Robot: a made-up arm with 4 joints. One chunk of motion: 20 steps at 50 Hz.
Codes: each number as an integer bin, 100 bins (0 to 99) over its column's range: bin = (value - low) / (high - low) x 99, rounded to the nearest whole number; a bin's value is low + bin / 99 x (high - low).
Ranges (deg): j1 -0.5..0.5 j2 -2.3..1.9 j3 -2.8..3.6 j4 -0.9..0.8
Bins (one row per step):
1: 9 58 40 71
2: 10 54 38 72
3: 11 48 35 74
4: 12 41 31 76
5: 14 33 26 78
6: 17 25 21 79
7: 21 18 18 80
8: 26 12 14 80
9: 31 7 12 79
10: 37 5 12 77
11: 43 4 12 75
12: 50 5 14 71
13: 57 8 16 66
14: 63 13 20 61
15: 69 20 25 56
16: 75 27 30 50
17: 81 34 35 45
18: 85 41 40 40
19: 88 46 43 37
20: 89 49 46 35
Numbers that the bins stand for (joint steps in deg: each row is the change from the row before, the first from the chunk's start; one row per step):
1: -0.409 0.161 -0.214 0.319
2: -0.399 -0.009 -0.343 0.336
3: -0.389 -0.264 -0.537 0.371
4: -0.379 -0.561 -0.796 0.405
5: -0.359 -0.900 -1.119 0.439
6: -0.328 -1.239 -1.442 0.457
7: -0.288 -1.536 -1.636 0.474
8: -0.237 -1.791 -1.895 0.474
9: -0.187 -2.003 -2.024 0.457
10: -0.126 -2.088 -2.024 0.422
11: -0.066 -2.130 -2.024 0.388
12: 0.005 -2.088 -1.895 0.319
13: 0.076 -1.961 -1.766 0.233
14: 0.136 -1.748 -1.507 0.147
15: 0.197 -1.452 -1.184 0.062
16: 0.258 -1.155 -0.861 -0.041
17: 0.318 -0.858 -0.537 -0.127
18: 0.359 -0.561 -0.214 -0.213
19: 0.389 -0.348 -0.020 -0.265
20: 0.399 -0.221 0.174 -0.299

